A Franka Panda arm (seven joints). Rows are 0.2 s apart.
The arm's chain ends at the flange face. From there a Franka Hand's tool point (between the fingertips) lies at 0.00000 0.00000 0.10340 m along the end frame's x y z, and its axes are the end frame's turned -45 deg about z.
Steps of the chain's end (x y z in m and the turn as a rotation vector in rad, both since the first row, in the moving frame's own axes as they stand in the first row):
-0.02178 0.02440 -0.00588 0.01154 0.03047 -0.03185
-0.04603 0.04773 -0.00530 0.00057 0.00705 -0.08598
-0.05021 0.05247 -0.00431 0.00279 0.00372 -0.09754
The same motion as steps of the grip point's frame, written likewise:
-0.02956 0.00319 -0.00593 -0.01339 0.02971 -0.03185
-0.06572 0.00165 -0.00530 -0.00458 0.00539 -0.08598
-0.07213 0.00164 -0.00431 -0.00066 0.00460 -0.09754

